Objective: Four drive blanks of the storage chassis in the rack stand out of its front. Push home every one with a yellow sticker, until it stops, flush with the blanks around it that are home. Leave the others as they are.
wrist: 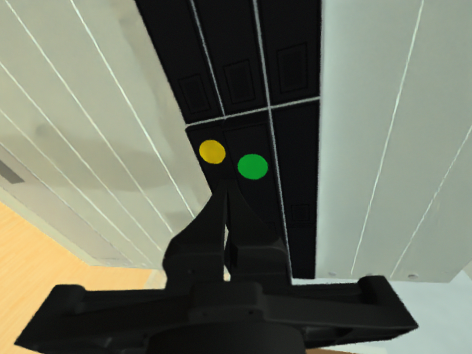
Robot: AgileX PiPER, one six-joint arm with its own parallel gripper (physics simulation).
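The blank with a yellow sticker (212,151) is at the left end of the lower row in the wrist view. Its upper left corner shows a thin dark edge, so it seems to stand out slightly; how far is hard to tell. The blank with a green sticker (253,166) is right beside it and stands out, with a narrow top face showing. My gripper (227,189) is shut and empty. Its tips are over the yellow-stickered blank's face, below the sticker and near the seam with the green one. Whether they touch is unclear. The fingers hide the lower parts of both blanks.
A plain black blank (296,155) at the right of the lower row looks flush. Three more black blanks (194,92) (239,80) (292,67) sit in the row above, with light seams between. Pale grey panels (100,130) (365,125) flank the blanks. Wood-coloured floor shows lower left.
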